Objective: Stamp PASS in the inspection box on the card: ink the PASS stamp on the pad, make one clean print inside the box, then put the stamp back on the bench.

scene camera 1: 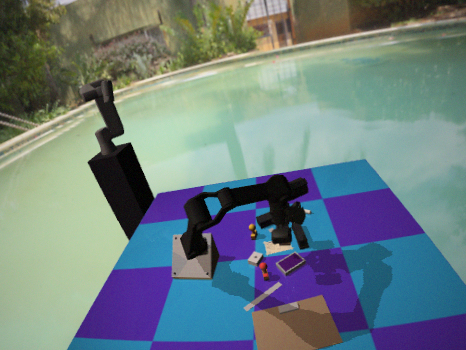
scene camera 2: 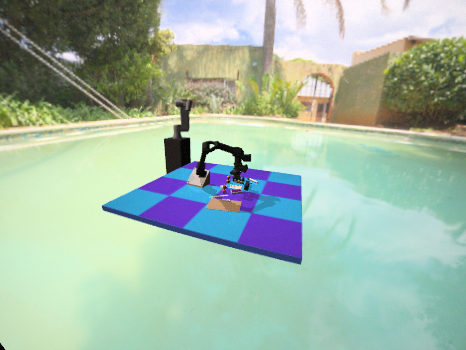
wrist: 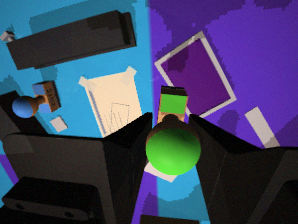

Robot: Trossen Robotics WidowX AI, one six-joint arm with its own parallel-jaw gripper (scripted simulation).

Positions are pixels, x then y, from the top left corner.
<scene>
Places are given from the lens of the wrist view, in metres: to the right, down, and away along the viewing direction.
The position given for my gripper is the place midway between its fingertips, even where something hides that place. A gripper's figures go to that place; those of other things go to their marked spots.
my gripper [wrist: 170,119]: 0.01, 0.01, 0.11
green-knobbed stamp [wrist: 172,146]: 0.01, 0.01, 0.07
blue-knobbed stamp [wrist: 46,98]: -0.14, -0.02, 0.19
long black block [wrist: 98,34]: -0.05, -0.07, 0.14
ink pad [wrist: 192,65]: 0.05, -0.05, 0.17
The marked spots on the blue-knobbed stamp and the ink pad are 0.19 m apart.
</scene>
